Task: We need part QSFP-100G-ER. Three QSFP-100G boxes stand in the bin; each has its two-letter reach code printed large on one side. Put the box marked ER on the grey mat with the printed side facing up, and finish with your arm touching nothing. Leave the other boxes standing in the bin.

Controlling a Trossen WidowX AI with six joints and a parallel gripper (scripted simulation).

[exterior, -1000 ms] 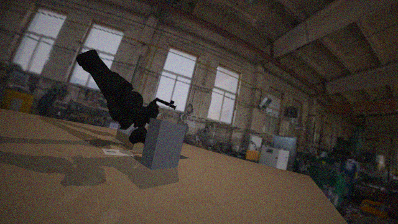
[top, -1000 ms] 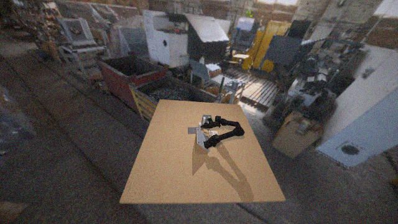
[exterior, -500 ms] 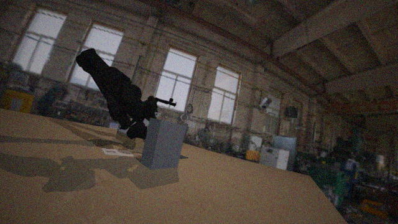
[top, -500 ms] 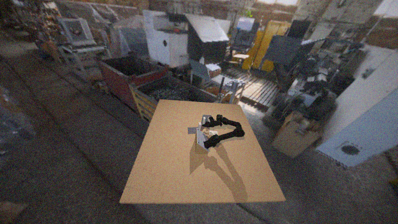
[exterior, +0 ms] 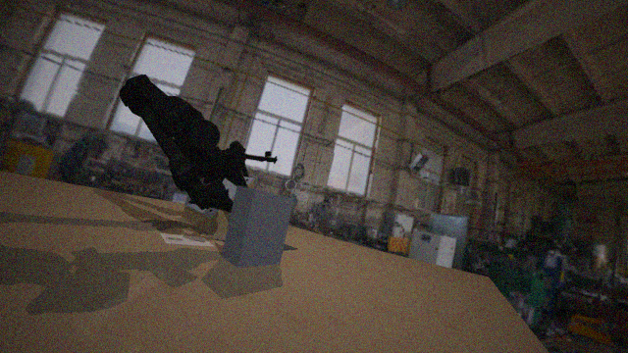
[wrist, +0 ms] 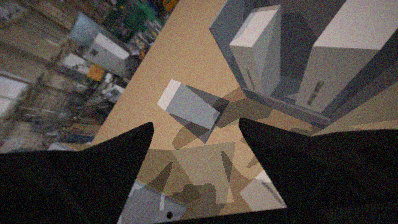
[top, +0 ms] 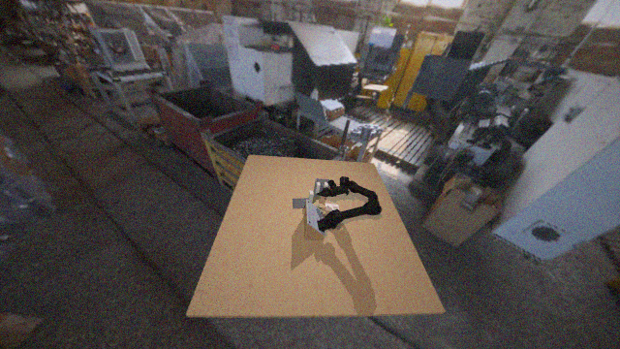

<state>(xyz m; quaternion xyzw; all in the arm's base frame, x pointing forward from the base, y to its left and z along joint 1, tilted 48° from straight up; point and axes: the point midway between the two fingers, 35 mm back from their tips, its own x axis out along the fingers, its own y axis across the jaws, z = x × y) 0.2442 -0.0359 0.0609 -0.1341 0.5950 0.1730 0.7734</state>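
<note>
My gripper tip is now 120 mm to the right of the grey mat, 110 mm above it and 20 mm short of it. Round my gripper tip: paper: 110 mm to the right, 110 mm below, 40 mm behind.
</note>
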